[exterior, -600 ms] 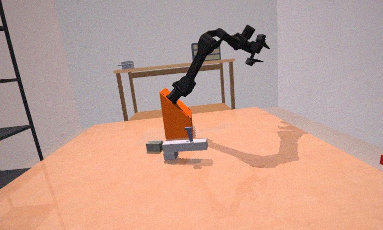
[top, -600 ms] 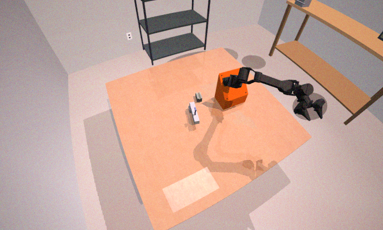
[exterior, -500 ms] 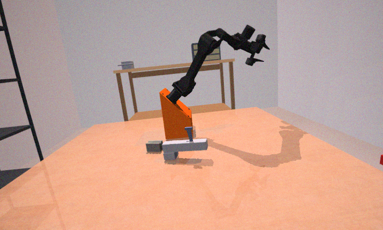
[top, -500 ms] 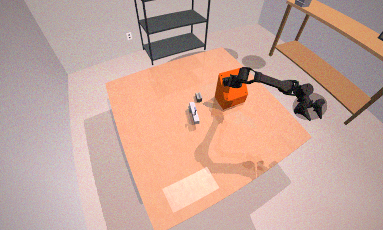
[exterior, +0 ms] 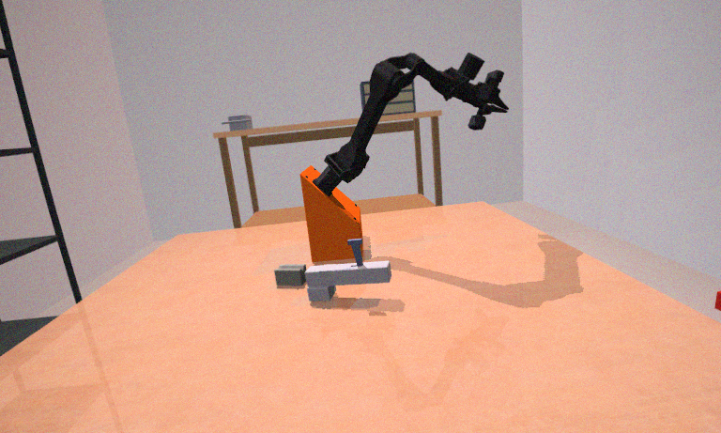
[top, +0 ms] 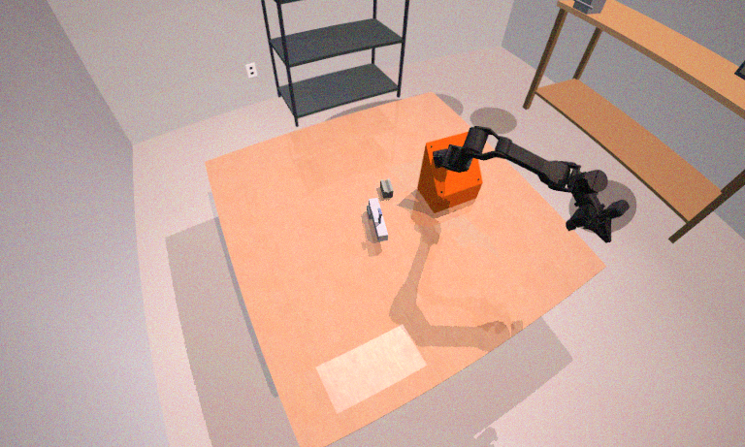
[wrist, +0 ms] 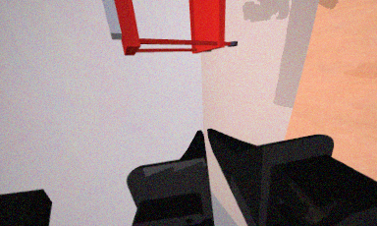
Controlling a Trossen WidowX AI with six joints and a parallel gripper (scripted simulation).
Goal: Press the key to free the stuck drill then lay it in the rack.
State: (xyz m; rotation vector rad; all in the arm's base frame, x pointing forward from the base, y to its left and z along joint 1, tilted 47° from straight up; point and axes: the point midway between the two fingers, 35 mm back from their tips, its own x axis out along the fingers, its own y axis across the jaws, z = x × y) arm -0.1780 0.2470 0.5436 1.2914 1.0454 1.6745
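Now: the blue key 490 mm to the right of my gripper tip, 480 mm ahead of it and 270 mm below it. The rest, counted from my gripper tip: rack 670 mm to the right, 370 mm ahead, 350 mm below; drill 540 mm to the right, 470 mm ahead, 310 mm below.
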